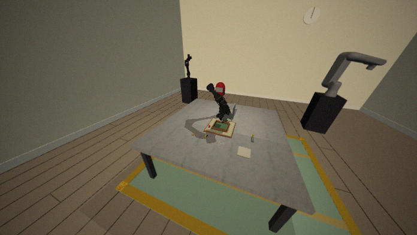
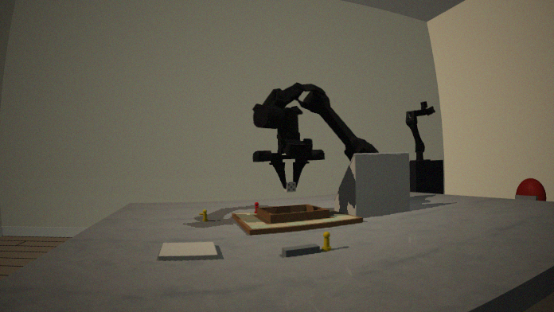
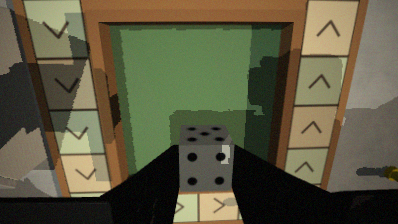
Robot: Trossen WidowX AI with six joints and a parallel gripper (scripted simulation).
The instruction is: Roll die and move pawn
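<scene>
The red pawn lies 100 mm to the right of my gripper tip, 80 mm ahead of it and 60 mm below it. Round my gripper tip: white die: right at my gripper tip; dice tray floor: 80 mm below; grey block: 340 mm to the left, 80 mm below, 50 mm ahead.
</scene>
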